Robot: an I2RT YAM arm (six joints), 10 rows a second.
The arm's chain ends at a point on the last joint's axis. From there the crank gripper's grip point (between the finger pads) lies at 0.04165 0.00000 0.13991 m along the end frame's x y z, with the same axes.
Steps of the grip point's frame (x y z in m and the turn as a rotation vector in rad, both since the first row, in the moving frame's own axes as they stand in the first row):
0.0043, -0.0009, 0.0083, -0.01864, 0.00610, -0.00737
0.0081, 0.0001, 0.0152, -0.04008, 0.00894, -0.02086
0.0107, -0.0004, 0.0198, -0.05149, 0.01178, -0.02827
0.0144, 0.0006, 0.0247, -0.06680, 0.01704, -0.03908
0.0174, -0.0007, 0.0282, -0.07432, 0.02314, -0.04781
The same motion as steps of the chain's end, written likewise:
0.0034, -0.0032, 0.0086, -0.01864, 0.00610, -0.00737
0.0068, -0.0046, 0.0157, -0.04008, 0.00894, -0.02086
0.0090, -0.0064, 0.0205, -0.05149, 0.01178, -0.02827
0.0119, -0.0070, 0.0257, -0.06680, 0.01704, -0.03908
0.0140, -0.0090, 0.0295, -0.07432, 0.02314, -0.04781

